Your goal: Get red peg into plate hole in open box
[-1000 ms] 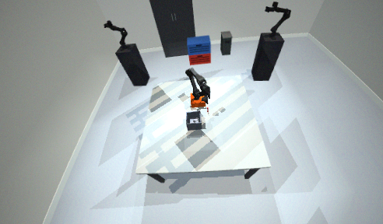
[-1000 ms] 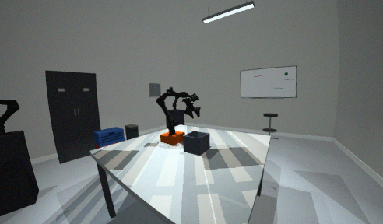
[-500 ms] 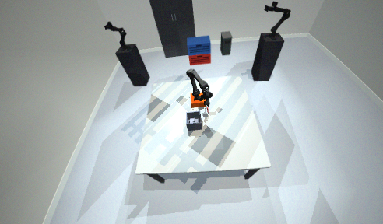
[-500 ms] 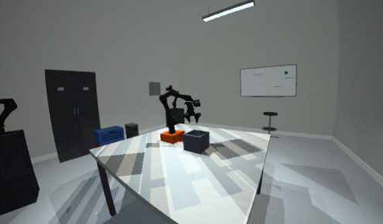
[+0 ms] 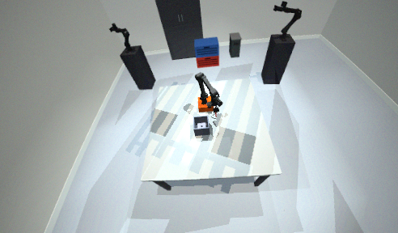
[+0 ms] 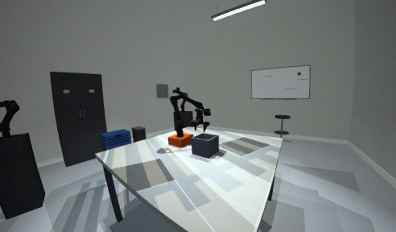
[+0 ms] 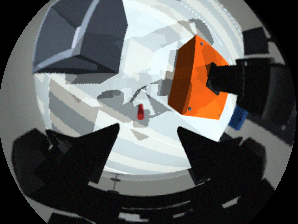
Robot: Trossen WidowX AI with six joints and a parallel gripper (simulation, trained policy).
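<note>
Now: gripper tip 1 cm short of the red peg and 8 cm above it. Also, from my gripper tip: grey plate 19 cm ahead, 14 cm to the right, 7 cm below.
</note>
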